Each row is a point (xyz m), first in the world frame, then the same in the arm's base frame.
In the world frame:
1: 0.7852 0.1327 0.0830
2: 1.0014 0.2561 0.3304
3: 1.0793 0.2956 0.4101
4: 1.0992 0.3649 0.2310
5: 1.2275 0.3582 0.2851
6: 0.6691 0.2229 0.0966
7: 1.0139 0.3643 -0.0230
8: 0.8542 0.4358 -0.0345
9: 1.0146 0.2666 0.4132
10: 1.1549 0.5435 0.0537
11: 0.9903 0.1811 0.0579
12: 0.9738 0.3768 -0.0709
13: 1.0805 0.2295 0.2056
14: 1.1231 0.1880 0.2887
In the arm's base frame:
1: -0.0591 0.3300 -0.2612
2: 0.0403 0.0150 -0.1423
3: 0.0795 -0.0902 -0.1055
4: 0.1900 0.0615 -0.0603
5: 0.2766 -0.0461 -0.0789
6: -0.1508 0.3749 -0.1545
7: 0.2298 0.3259 -0.0775
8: 0.1079 0.4127 0.0140
9: 0.0164 -0.0640 -0.1245
10: 0.3503 0.1990 0.0875
11: 0.1402 0.2588 -0.2453
12: 0.2185 0.3874 -0.0650
13: 0.1611 0.0879 -0.1937
14: 0.1535 -0.0068 -0.2312

